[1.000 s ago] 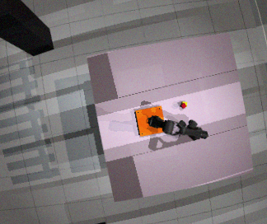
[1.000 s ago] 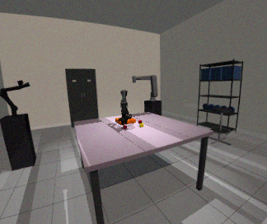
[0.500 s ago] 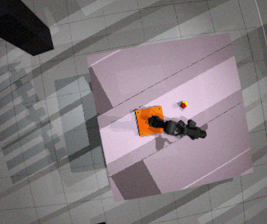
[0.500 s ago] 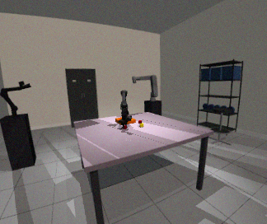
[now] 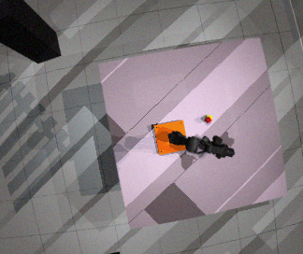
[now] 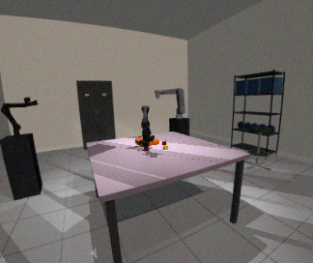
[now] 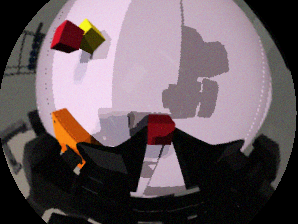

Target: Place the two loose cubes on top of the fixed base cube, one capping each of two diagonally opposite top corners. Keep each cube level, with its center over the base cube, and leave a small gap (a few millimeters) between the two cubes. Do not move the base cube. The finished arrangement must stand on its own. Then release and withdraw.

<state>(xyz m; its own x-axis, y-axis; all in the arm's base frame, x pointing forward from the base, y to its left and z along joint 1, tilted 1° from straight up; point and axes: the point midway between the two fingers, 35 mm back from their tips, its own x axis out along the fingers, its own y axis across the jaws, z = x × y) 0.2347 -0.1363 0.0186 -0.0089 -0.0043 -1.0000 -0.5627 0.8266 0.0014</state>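
My gripper tip is 20 cm to the right of the yellow cube and 6 cm short of it.
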